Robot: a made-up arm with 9 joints. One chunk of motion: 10 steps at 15 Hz.
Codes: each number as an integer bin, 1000 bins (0 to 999) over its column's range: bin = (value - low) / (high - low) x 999, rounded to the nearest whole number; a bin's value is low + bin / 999 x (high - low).
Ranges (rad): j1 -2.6..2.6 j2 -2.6..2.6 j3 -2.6..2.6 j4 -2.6..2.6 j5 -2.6..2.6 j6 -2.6..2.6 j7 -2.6..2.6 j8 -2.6..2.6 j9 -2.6..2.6
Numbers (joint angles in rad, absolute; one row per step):
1: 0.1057 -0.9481 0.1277 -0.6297 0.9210 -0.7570 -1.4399 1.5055 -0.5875
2: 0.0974 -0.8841 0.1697 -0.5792 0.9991 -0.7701 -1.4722 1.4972 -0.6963
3: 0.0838 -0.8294 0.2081 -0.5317 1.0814 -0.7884 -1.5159 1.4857 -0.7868
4: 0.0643 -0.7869 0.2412 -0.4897 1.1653 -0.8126 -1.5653 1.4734 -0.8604
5: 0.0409 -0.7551 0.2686 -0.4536 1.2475 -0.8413 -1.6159 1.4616 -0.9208
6: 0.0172 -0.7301 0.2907 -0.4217 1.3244 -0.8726 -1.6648 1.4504 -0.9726
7: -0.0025 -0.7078 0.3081 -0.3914 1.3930 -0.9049 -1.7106 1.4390 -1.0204
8: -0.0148 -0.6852 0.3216 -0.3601 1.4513 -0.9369 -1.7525 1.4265 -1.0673
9: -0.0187 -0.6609 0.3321 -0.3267 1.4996 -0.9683 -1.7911 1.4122 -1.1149
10: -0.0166 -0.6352 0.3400 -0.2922 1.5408 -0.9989 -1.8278 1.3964 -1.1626
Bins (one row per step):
1: 520 317 524 379 676 354 223 789 387
2: 518 330 532 388 691 352 217 787 366
3: 516 340 539 397 707 348 208 785 348
4: 512 348 546 405 723 343 199 783 334
5: 507 354 551 412 739 338 189 780 323
6: 503 359 555 418 754 332 180 778 313
7: 499 364 559 424 767 326 171 776 303
8: 497 368 561 430 778 320 163 774 294
9: 496 373 563 437 788 313 155 771 285
10: 496 377 565 443 796 308 148 768 276

